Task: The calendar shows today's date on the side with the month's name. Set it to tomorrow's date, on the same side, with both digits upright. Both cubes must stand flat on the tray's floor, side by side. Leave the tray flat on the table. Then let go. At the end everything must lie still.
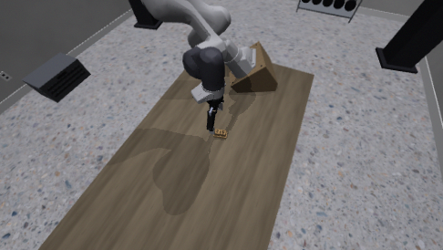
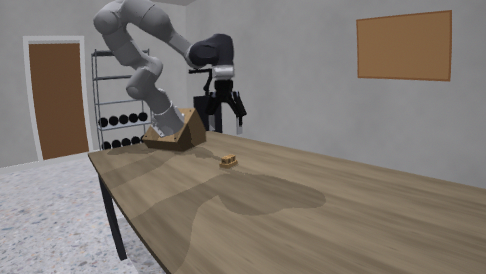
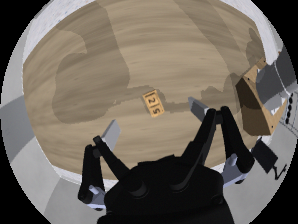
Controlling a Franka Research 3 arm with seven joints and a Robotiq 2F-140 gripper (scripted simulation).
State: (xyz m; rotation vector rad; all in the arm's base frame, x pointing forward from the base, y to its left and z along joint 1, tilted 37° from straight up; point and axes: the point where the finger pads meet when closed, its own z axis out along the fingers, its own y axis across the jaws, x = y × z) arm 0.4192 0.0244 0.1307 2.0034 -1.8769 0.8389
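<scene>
Now: hand 130 mm above the cube. Also, from my hand: tray: 20 mm to the left, 150 mm below.
</scene>
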